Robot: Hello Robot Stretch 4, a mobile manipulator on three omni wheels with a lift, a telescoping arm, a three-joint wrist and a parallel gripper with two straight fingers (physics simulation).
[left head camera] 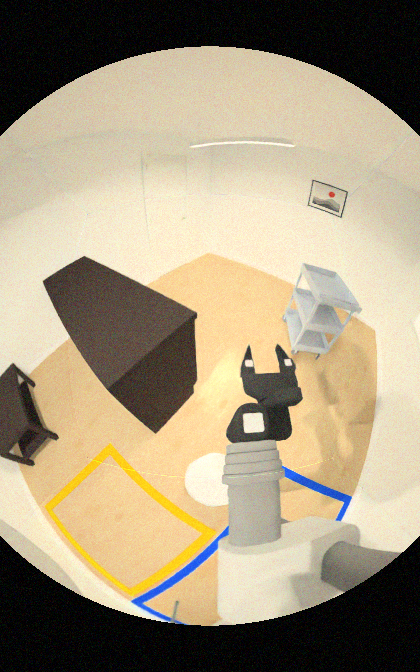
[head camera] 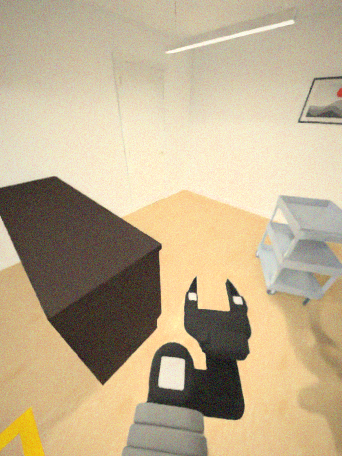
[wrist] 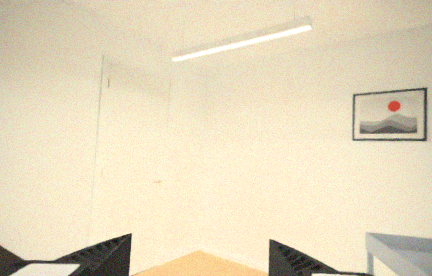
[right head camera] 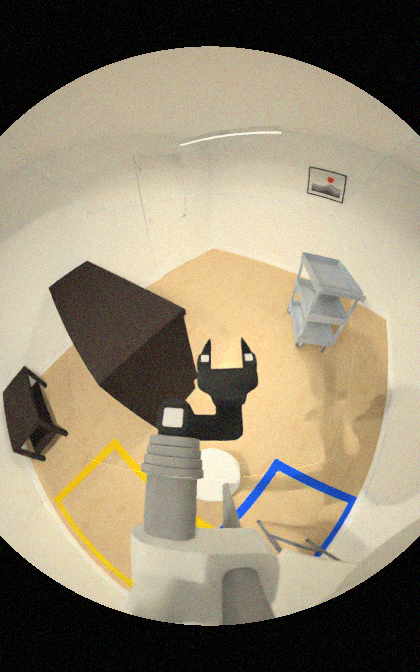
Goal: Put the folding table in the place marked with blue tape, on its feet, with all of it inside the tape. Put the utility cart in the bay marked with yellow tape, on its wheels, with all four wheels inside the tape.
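Frame: origin at the robot's base, x right, y ahead, z up, level; millimetres.
Seen in the pictures: gripper, fingertip midpoint: (head camera: 211, 279) (wrist: 200, 257).
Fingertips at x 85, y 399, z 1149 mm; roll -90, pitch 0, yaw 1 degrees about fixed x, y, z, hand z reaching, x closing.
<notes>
A point is followed by its place in that frame.
The grey-blue utility cart (head camera: 315, 215) @(z 767, x 1175, y 1516 mm) (left head camera: 330, 287) (right head camera: 332, 277) stands upright on its wheels at the right, near the wall and away from both tape outlines. A corner of its top tray also shows in the wrist view (wrist: 410, 245) @(z 790, x 1159, y 1748 mm). My gripper (head camera: 212, 281) @(z 1149, x 85, y 399 mm) (left head camera: 263, 347) (right head camera: 226, 341) (wrist: 200, 257) @(z 1149, x 85, y 399 mm) is open and empty, left of the cart and apart from it. The yellow tape (head camera: 31, 424) @(z -26, x -835, y 142 mm) (left head camera: 78, 476) (right head camera: 86, 471) lies at lower left. The blue tape (left head camera: 316, 486) (right head camera: 316, 482) is partly hidden by my arm. Part of the folding table's thin grey legs (right head camera: 270, 537) shows there; its footing is hidden.
A large dark cabinet (head camera: 95, 250) (left head camera: 125, 325) (right head camera: 120, 320) stands left of my gripper. A small dark table (left head camera: 12, 415) (right head camera: 20, 410) stands at far left, near the yellow tape. A white round disc (left head camera: 205, 480) (right head camera: 220, 475) is beside my arm. Walls meet behind the cabinet and cart.
</notes>
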